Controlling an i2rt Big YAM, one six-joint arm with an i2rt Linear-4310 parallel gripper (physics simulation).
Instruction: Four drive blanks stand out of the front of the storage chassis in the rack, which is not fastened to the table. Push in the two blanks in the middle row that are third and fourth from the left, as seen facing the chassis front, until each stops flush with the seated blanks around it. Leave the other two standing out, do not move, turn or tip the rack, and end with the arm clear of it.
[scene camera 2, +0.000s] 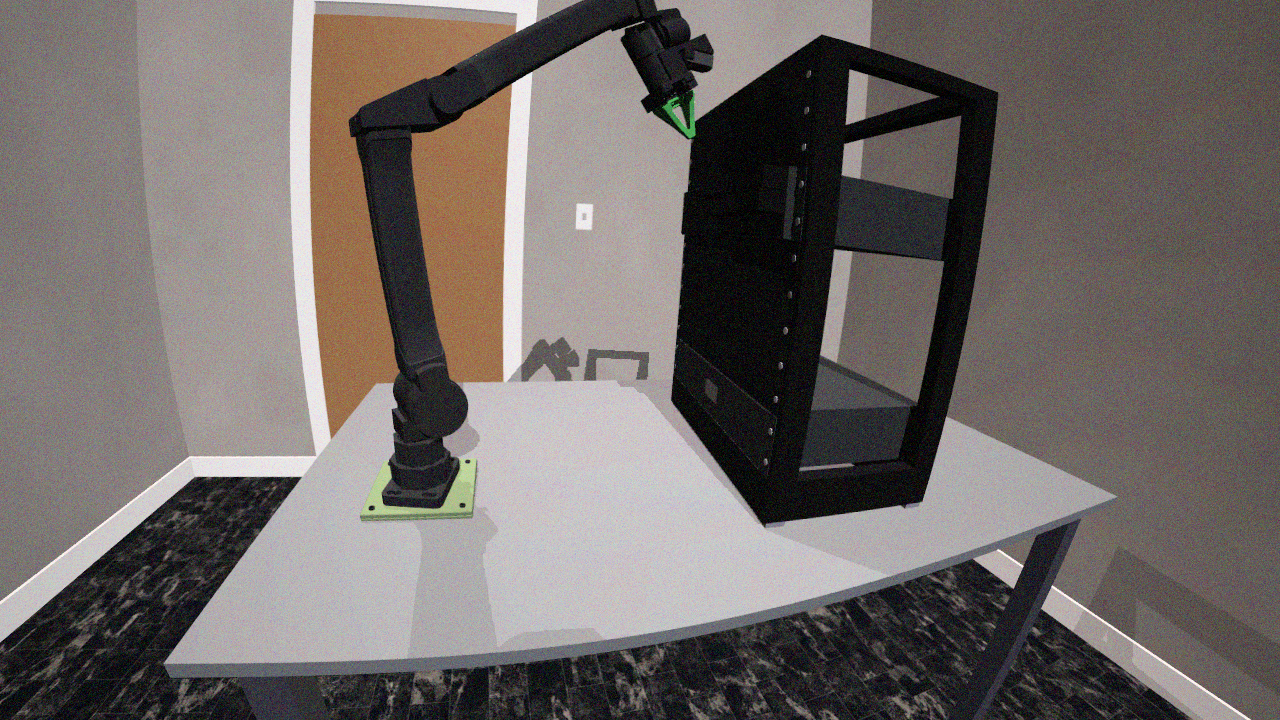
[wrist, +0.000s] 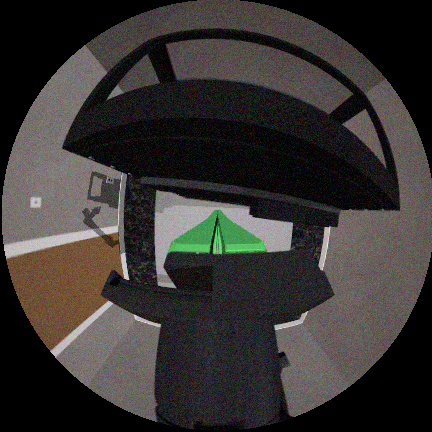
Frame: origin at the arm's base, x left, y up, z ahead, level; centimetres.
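Where they show: gripper, between the fingertips: (scene camera 2: 691, 137) (wrist: 217, 214); arm's base, origin of its link: (scene camera 2: 423, 484).
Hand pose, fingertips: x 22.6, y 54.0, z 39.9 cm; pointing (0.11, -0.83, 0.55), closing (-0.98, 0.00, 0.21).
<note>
Things, the pixels of their top centre, and the offset from my fingertips. "*": a spot on its surface instead. Level surfaces: height alone.
- dark block shape, a spot on its surface: (wrist: 295, 216) * dx -14.9, dy -8.3, dz +2.6 cm
- grey table, height of its surface: dy -55.3 cm
- rack's open top frame, a spot on its surface: (wrist: 215, 34) * dx +6.8, dy +6.3, dz +30.1 cm
The black rack (scene camera 2: 812, 295) (wrist: 215, 102) stands upright on the table. The storage chassis (scene camera 2: 895, 217) is mounted in its upper half; its front is very dark in the scene view. A dark block shape (wrist: 295, 216) juts from the chassis front in the wrist view; single blanks cannot be told apart. My gripper (scene camera 2: 691, 136) (wrist: 217, 214) is shut and empty, its green fingertips together and pointing down. It is high up at the rack's front, near the front's far upper part in the scene view. Whether the tips touch anything cannot be told.
A second unit (scene camera 2: 854, 434) sits at the bottom of the rack. The arm's base stands on a green plate (scene camera 2: 375, 513) on the grey table (scene camera 2: 572, 573), in front of the rack. The rack's open top frame (wrist: 215, 34) shows in the wrist view. Walls and a door (scene camera 2: 411, 223) are behind.
</note>
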